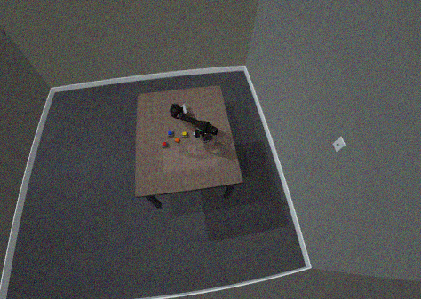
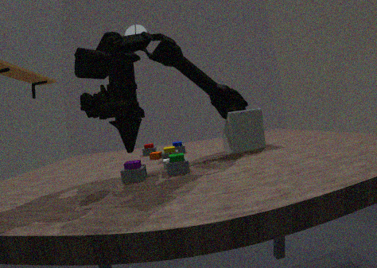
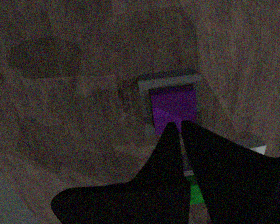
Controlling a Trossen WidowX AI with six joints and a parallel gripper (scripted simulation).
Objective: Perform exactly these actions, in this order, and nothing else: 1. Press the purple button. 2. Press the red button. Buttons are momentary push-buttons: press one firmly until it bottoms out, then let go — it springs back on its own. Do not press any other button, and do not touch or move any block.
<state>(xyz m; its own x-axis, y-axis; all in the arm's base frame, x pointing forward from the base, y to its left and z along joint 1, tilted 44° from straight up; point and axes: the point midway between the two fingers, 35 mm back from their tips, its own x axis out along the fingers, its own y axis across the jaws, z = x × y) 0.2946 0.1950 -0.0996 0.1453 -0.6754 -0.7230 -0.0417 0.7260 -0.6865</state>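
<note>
The purple button is 3 cm below my gripper tip. The rest, counted from my gripper tip: orange block 26 cm to the right, 5 cm below, 2 cm behind; then green button 10 cm behind, 3 cm to the right, 3 cm below; then yellow button 19 cm to the right, 7 cm behind, 3 cm below.
</note>
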